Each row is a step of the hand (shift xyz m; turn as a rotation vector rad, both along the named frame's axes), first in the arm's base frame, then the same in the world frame.
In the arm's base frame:
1: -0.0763 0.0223 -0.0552 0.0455 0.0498 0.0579
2: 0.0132 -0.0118 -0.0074 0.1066 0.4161 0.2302
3: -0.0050 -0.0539 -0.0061 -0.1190 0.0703 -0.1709
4: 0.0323 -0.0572 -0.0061 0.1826 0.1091 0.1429
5: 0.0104 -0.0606 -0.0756 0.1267 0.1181 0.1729
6: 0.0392 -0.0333 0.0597 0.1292 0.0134 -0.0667
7: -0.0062 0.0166 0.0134 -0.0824 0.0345 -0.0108
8: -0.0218 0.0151 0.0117 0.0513 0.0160 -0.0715
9: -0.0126 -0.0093 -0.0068 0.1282 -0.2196 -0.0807
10: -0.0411 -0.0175 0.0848 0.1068 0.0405 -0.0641
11: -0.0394 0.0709 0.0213 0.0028 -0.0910 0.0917
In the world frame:
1: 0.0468 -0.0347 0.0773 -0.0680 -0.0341 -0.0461
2: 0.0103 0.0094 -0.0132 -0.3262 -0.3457 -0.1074
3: 0.0194 0.0507 0.0047 0.1461 -0.1099 0.1220
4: 0.0207 0.0535 -0.0326 -0.1634 -0.0714 -0.1841
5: 0.0886 0.0395 -0.0096 -0.1954 -0.0720 -0.1286
6: -0.0489 0.0469 -0.0403 0.0629 -0.0311 -0.1281
7: -0.0172 -0.0126 0.0061 0.0007 -0.0353 0.0828
8: -0.0154 -0.0114 0.0217 0.0658 -0.0340 -0.0501
9: 0.0088 0.0074 0.0126 0.1351 0.1909 -0.1283
10: -0.0782 0.0387 0.0397 0.0532 -0.0564 -0.1055
11: -0.0390 -0.0628 0.0395 -0.0658 0.1111 -0.0048

